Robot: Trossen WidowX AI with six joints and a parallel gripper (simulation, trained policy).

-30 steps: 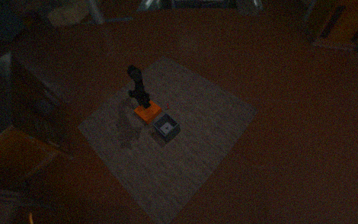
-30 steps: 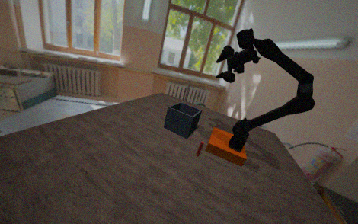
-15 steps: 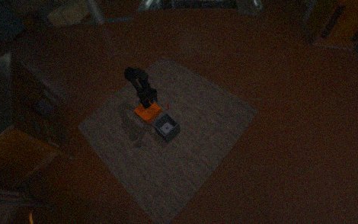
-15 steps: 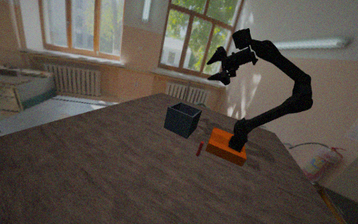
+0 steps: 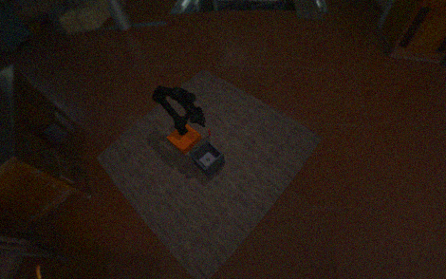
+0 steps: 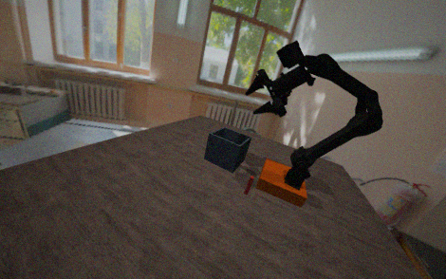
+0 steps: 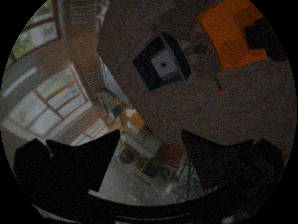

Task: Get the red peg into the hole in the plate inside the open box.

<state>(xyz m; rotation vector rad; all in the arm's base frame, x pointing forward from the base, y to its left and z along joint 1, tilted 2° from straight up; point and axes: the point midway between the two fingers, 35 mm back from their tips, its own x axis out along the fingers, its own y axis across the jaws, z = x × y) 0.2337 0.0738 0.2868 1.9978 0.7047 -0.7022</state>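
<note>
Right now my gripper tip is 280 mm above the red peg, 110 mm past it and 60 mm to the right of it. The rest, counted from my gripper tip: pale plate (270 mm below, 80 mm to the right, 80 mm ahead).
</note>
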